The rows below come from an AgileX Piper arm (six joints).
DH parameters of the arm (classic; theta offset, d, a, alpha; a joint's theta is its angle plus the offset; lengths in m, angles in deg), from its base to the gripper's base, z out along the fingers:
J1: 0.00 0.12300 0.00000 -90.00
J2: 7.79 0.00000 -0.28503 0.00
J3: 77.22 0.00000 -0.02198 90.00
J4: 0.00 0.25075 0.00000 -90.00
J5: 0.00 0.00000 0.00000 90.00
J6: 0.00 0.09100 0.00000 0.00
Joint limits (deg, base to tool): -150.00..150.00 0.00..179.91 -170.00..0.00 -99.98..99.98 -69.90..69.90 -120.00..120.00
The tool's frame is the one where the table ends.
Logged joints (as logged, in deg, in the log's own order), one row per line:
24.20 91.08 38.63 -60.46 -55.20 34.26
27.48 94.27 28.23 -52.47 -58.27 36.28
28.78 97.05 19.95 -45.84 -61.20 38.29
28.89 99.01 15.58 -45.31 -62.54 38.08
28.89 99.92 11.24 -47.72 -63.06 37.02
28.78 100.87 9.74 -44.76 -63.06 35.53
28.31 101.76 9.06 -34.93 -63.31 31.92
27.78 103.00 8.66 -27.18 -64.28 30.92
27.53 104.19 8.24 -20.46 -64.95 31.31
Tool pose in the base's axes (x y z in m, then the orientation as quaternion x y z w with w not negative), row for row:
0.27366 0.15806 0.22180 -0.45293 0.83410 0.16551 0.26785
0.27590 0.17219 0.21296 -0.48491 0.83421 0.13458 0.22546
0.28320 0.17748 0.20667 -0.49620 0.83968 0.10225 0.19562
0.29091 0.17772 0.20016 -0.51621 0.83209 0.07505 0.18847
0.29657 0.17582 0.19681 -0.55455 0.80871 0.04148 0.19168
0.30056 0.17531 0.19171 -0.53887 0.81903 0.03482 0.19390
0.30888 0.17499 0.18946 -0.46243 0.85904 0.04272 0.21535
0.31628 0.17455 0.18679 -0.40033 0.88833 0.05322 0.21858
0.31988 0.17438 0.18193 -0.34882 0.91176 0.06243 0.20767
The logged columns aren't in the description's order. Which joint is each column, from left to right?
Columns, left to right: J1, J2, J4, J6, J3, J5.
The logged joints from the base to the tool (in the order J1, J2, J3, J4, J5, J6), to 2 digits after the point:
24.20 91.08 -55.20 38.63 34.26 -60.46
27.48 94.27 -58.27 28.23 36.28 -52.47
28.78 97.05 -61.20 19.95 38.29 -45.84
28.89 99.01 -62.54 15.58 38.08 -45.31
28.89 99.92 -63.06 11.24 37.02 -47.72
28.78 100.87 -63.06 9.74 35.53 -44.76
28.31 101.76 -63.31 9.06 31.92 -34.93
27.78 103.00 -64.28 8.66 30.92 -27.18
27.53 104.19 -64.95 8.24 31.31 -20.46

